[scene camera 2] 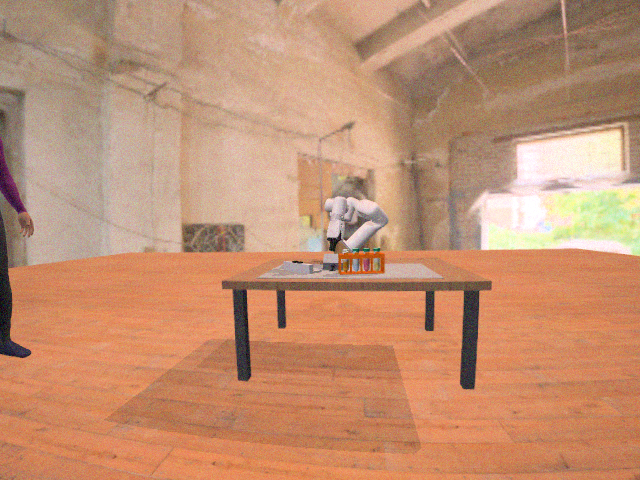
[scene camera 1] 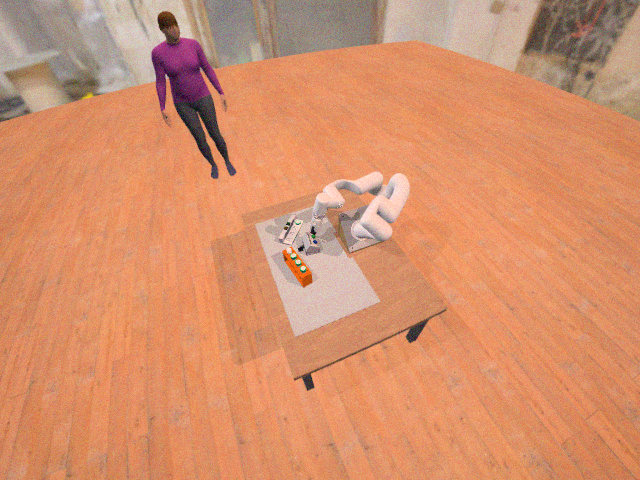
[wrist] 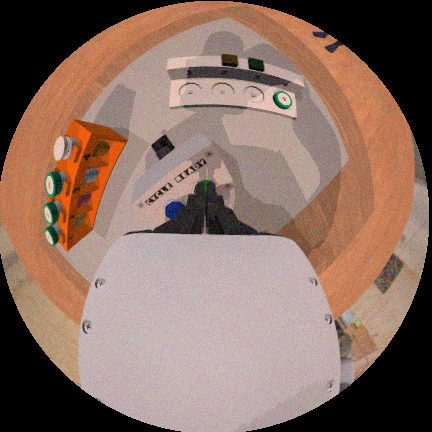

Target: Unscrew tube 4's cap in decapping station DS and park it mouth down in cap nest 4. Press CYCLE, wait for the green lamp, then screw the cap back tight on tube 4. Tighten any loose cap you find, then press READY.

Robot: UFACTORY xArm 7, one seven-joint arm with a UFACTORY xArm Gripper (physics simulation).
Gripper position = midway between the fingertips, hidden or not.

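Visible to me: a grey control box (wrist: pixel 173 177), a grey mat (wrist: pixel 278 164) and my gripper (wrist: pixel 204 195).
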